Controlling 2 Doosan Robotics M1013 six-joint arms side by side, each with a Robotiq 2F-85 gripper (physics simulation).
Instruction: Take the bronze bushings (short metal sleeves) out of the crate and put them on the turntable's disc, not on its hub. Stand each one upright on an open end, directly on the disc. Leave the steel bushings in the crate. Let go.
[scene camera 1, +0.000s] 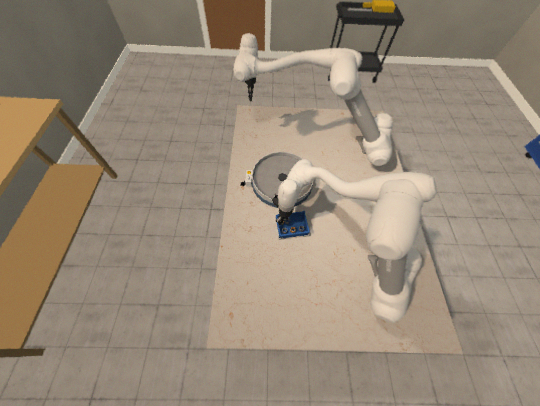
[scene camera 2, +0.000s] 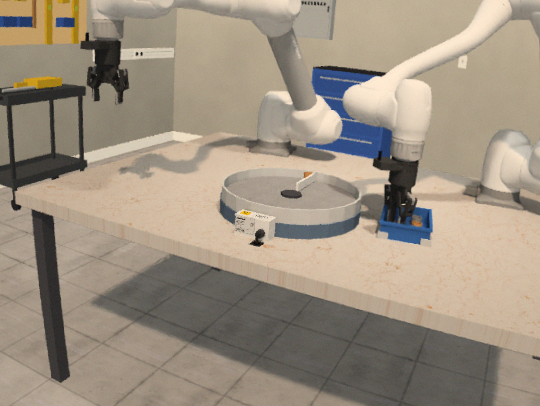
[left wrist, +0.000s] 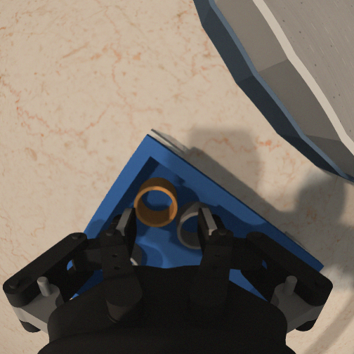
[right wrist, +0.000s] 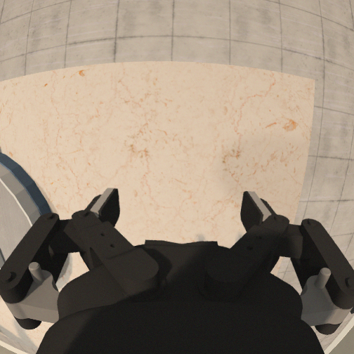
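The blue crate (scene camera 1: 295, 235) (scene camera 2: 406, 235) (left wrist: 121, 185) holds bronze and steel bushings. In the left wrist view a bronze bushing (left wrist: 157, 184) stands near a crate corner, beyond the fingertips; a steel bushing (left wrist: 182, 223) is partly hidden by the right-hand finger. Scene camera 1 shows another bronze bushing (scene camera 1: 293, 230). My left gripper (scene camera 1: 283, 220) (scene camera 2: 398, 220) (left wrist: 166, 219) is open and empty, low at the crate. An orange-brown piece, apparently a bronze bushing (scene camera 2: 307, 174), shows on the turntable's disc (scene camera 2: 255, 187) behind the fin. My right gripper (scene camera 1: 251, 97) (scene camera 2: 107, 100) (right wrist: 180, 202) is open and empty, high up.
The disc has a raised rim, a dark central hub (scene camera 1: 282, 177) (scene camera 2: 291, 194) and an upright white fin (scene camera 2: 306, 181). A white box (scene camera 2: 255, 223) with a small black knob beside it stands against the turntable's near side in scene camera 2. The turntable is close to the crate.
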